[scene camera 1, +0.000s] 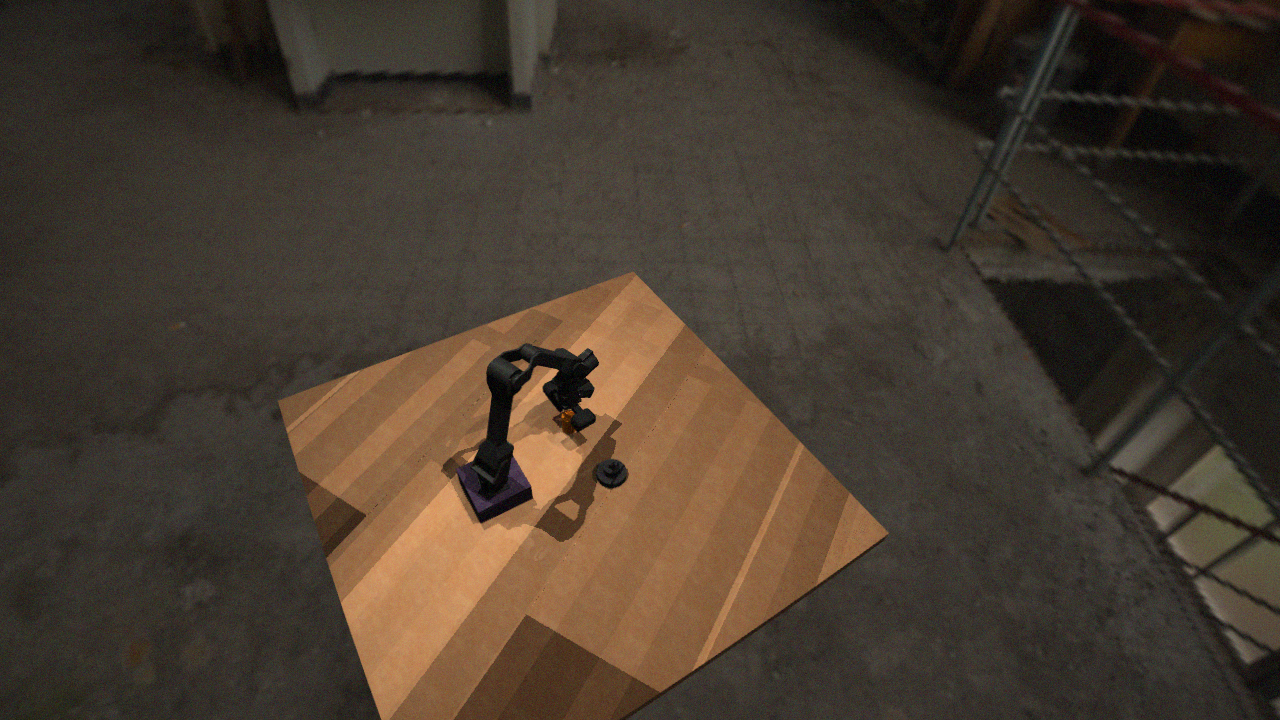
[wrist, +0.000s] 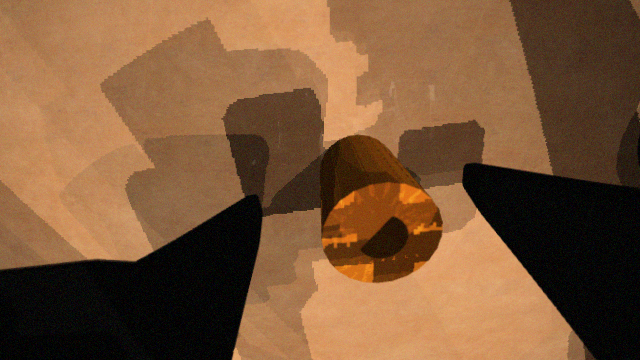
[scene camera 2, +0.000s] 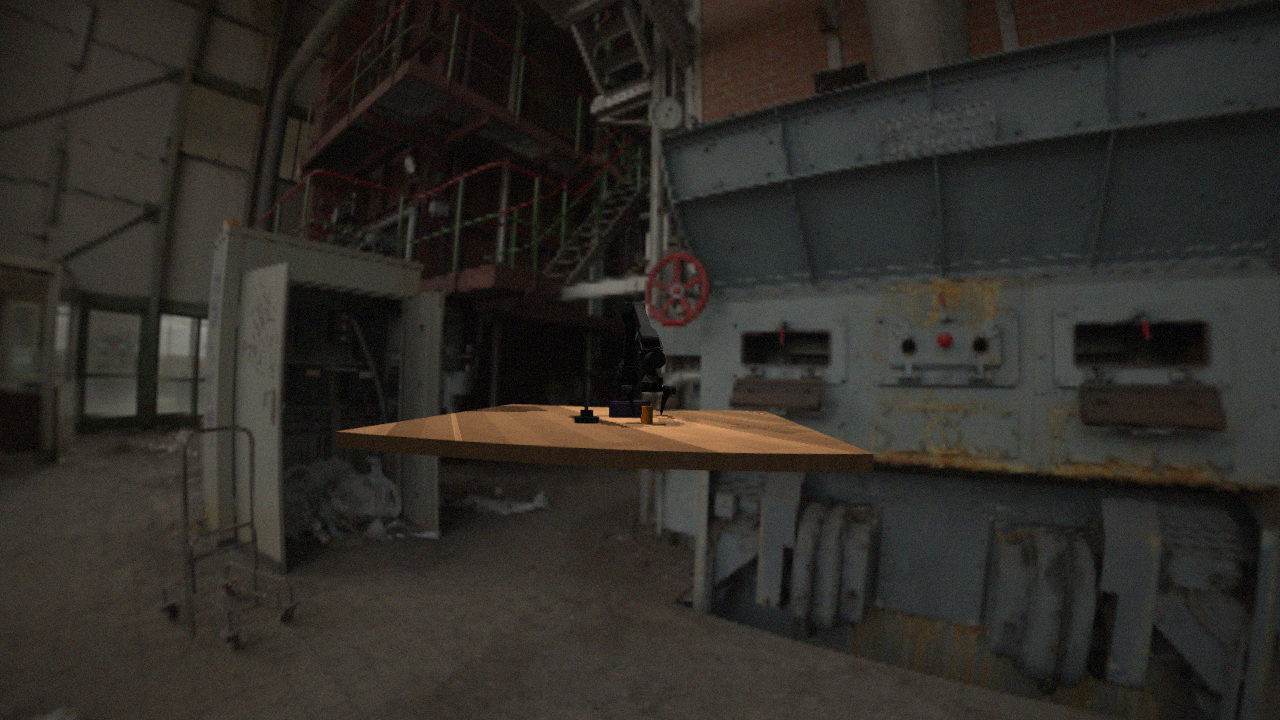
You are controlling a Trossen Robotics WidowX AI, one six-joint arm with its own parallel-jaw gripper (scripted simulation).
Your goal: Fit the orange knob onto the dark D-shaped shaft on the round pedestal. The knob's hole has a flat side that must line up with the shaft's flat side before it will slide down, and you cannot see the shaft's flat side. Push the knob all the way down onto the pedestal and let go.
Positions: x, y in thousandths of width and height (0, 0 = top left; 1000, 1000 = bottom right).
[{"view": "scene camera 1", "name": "gripper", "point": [445, 585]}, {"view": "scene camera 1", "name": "pedestal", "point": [478, 658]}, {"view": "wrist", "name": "gripper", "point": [565, 526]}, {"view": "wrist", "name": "orange knob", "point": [591, 624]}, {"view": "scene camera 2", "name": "gripper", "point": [506, 576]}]
